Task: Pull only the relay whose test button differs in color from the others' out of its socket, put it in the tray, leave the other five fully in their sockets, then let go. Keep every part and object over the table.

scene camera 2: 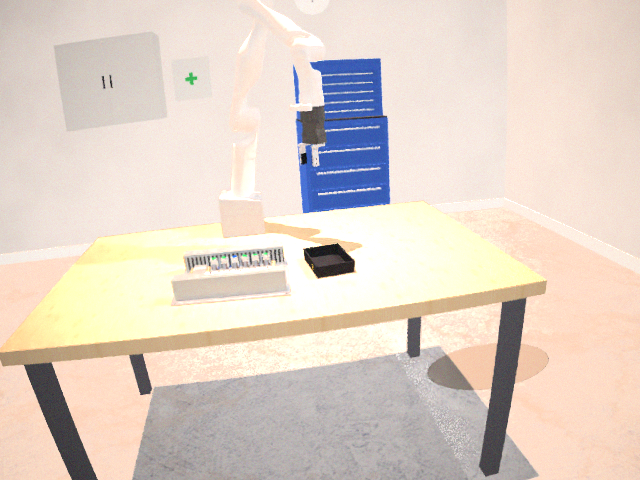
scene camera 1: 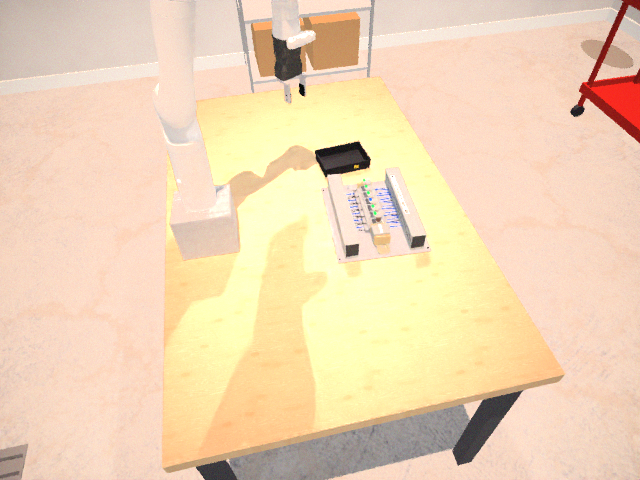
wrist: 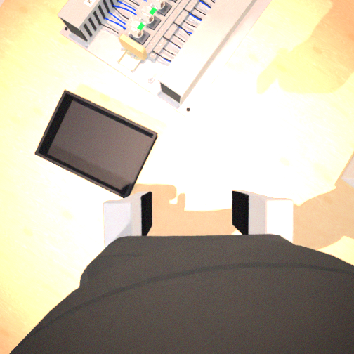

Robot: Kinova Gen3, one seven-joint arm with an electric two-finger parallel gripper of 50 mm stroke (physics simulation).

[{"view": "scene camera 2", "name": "gripper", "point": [309, 165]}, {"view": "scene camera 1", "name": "gripper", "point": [295, 98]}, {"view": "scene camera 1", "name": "relay panel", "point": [398, 245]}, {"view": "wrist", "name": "gripper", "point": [191, 207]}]
